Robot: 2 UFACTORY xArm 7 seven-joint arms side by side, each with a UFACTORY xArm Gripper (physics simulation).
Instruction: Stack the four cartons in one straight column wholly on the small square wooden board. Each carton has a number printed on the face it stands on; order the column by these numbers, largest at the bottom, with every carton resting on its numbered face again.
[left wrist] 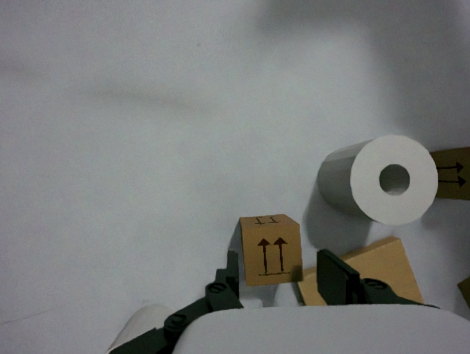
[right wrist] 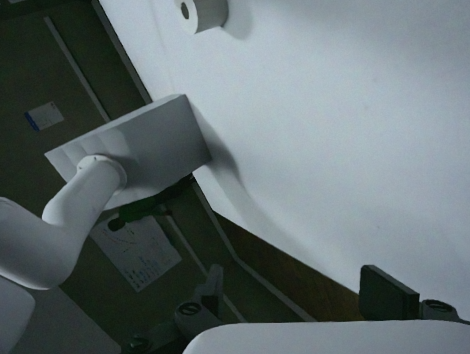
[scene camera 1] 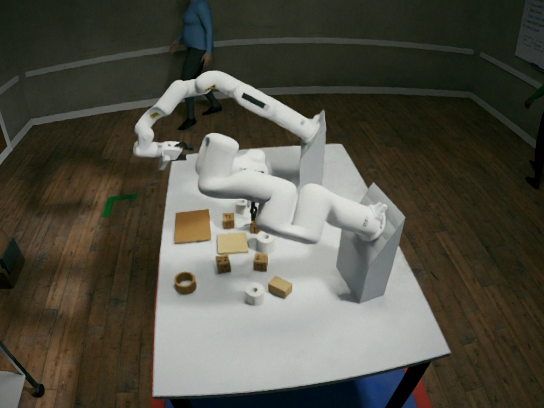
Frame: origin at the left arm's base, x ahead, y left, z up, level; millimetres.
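Where they show: left gripper, between the fingertips: point(left wrist: 277, 270); right gripper, between the fingertips: point(right wrist: 291, 288) point(scene camera 1: 189, 152); left arm's base, origin of its link: point(scene camera 1: 371, 223); right arm's base, origin of its link: point(right wrist: 102, 175) point(scene camera 1: 312, 133).
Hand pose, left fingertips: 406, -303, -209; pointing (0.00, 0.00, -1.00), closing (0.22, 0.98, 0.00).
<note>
Things, the pixels of their centre, and the offset from my left fingertips, as dx, dy, dz. "pt": a spot on its surface instead.
- light square wooden board, middle of its body: point(left wrist: 365, 307) point(scene camera 1: 232, 243) +99, +93, -71
- brown ring, middle of its body: point(scene camera 1: 185, 282) +257, +344, -56
- tan block, middle of its body: point(scene camera 1: 280, 287) -99, +350, -56
- larger brown square, a spot on its surface: point(scene camera 1: 192, 226) pt +288, -5, -67
Four small brown cartons with dark arrows stand apart on the table: one point(scene camera 1: 228, 220), one point(scene camera 1: 223, 264) point(left wrist: 466, 289), one point(scene camera 1: 260, 262) point(left wrist: 454, 173), and one point(scene camera 1: 254, 228) point(left wrist: 272, 252) below my left gripper. The light square wooden board point(scene camera 1: 232, 243) point(left wrist: 370, 267) has no carton on it; part of it shows in the left wrist view. My left gripper point(scene camera 1: 254, 218) point(left wrist: 277, 270) is open, pointing down, with its fingertips just above that carton, one on each side. My right gripper point(scene camera 1: 187, 152) point(right wrist: 291, 288) is open and empty, high at the table's far left. The numbered undersides are hidden.
White rolls stand close by: one point(scene camera 1: 265, 242) point(left wrist: 392, 180) beside the board and the carton below my left gripper, one point(scene camera 1: 241, 206) point(left wrist: 145, 322) behind that carton, one point(scene camera 1: 255, 294) nearer the front. A brown ring point(scene camera 1: 185, 288), tan block point(scene camera 1: 280, 287) and larger brown square point(scene camera 1: 192, 226) lie around.
</note>
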